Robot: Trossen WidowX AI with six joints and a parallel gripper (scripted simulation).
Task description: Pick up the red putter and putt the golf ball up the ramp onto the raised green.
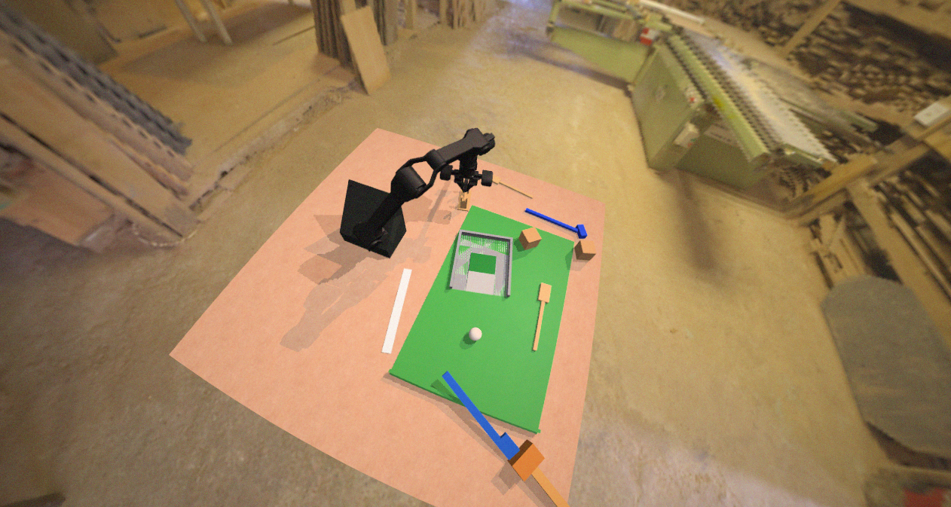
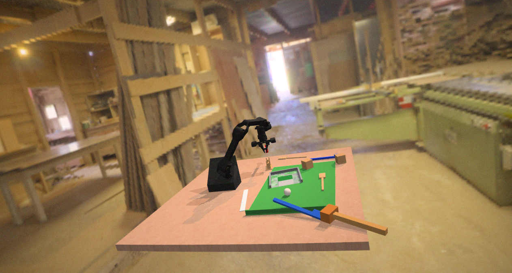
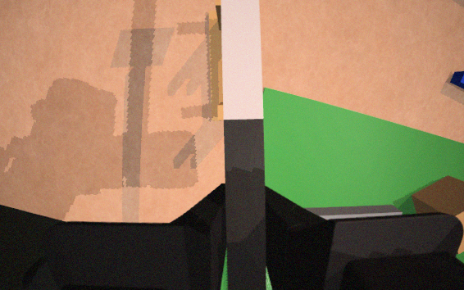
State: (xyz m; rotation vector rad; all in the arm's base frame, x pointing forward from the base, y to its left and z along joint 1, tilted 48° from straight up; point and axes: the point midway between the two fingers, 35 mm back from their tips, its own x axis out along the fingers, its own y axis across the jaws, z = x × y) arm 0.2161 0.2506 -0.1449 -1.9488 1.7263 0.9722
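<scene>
Right now the white strip is 5 cm behind my gripper tip, 47 cm to the right of it and 15 cm below it. Also, from my gripper tip: blue putter 40 cm ahead, 13 cm to the left, 14 cm below; white golf ball 23 cm ahead, 46 cm to the right, 13 cm below; green mat 26 cm ahead, 30 cm to the right, 15 cm below.
</scene>
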